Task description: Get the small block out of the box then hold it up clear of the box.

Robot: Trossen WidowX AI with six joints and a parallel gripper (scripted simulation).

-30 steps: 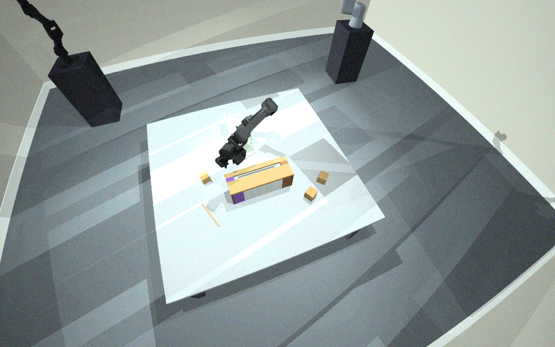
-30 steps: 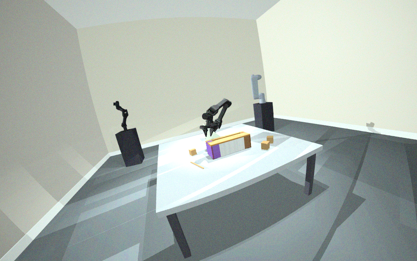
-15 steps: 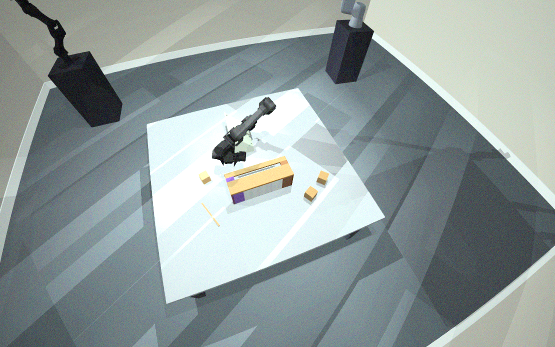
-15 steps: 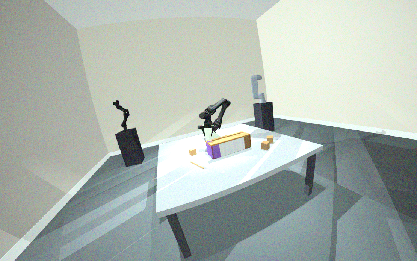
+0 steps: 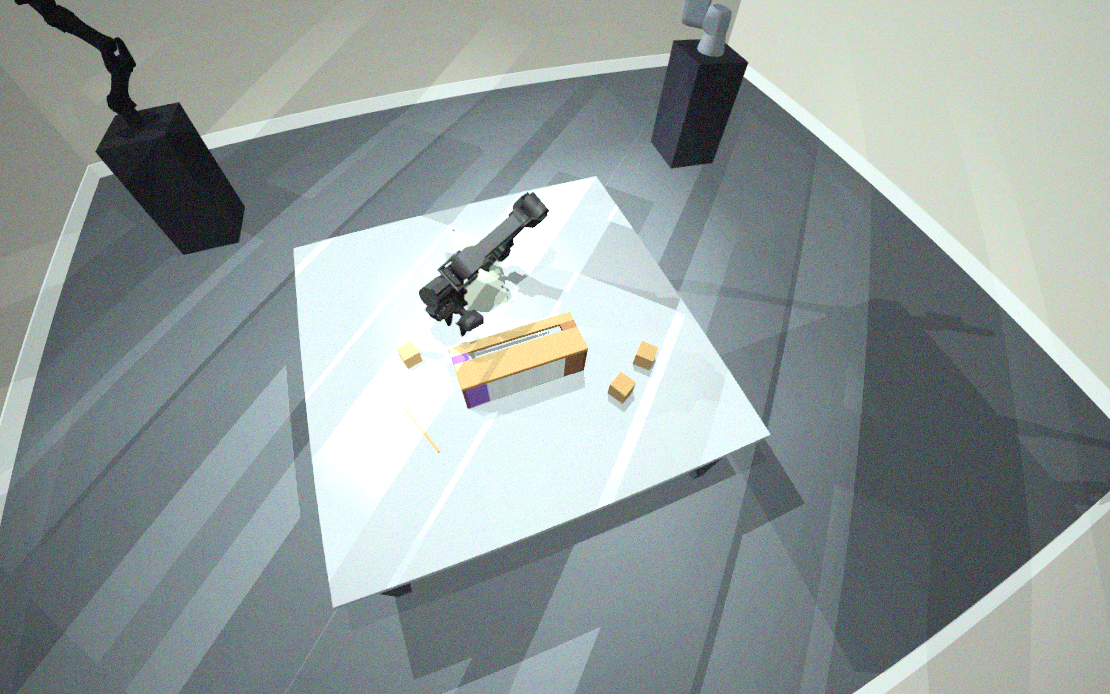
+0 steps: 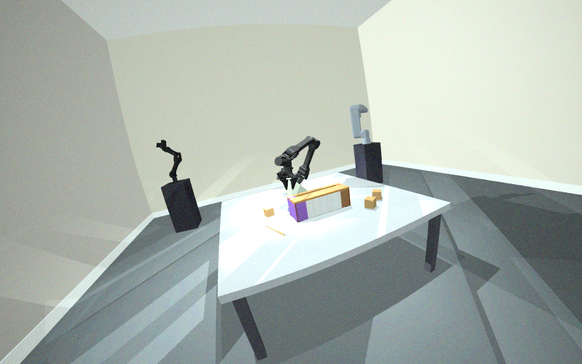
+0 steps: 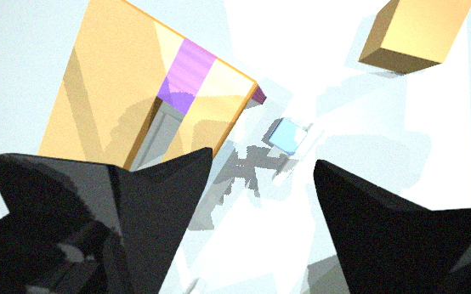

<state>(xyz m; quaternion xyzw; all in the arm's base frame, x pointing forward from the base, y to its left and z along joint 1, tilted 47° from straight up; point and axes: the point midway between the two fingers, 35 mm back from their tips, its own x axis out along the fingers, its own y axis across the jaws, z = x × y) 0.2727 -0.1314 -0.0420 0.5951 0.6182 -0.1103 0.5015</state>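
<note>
The light-blue block is 140 mm below my gripper tip, 20 mm behind it and 10 mm to the right of it. Also, from my gripper tip: thin tan stick (200 mm ahead, 170 mm to the right, 160 mm below); tan cube (160 mm to the right, 130 mm below, 40 mm behind).
</note>
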